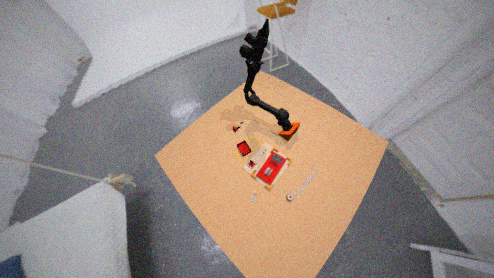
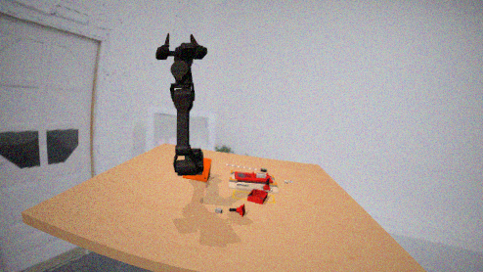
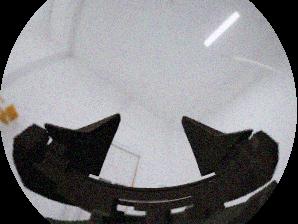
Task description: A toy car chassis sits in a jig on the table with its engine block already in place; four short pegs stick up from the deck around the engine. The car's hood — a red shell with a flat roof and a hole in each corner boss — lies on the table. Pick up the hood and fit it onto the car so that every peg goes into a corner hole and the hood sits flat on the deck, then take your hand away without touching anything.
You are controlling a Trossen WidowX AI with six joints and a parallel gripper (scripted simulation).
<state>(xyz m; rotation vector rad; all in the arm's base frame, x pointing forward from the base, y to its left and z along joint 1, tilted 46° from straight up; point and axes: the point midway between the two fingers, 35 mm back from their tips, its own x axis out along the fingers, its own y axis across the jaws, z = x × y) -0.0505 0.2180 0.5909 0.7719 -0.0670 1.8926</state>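
Now: gripper tip 64 cm above the red hood, 39 cm short of it and 10 cm to the right of it. From my gripper tip the other things lie so: pale strip: 64 cm below, 57 cm to the left, 33 cm ahead.
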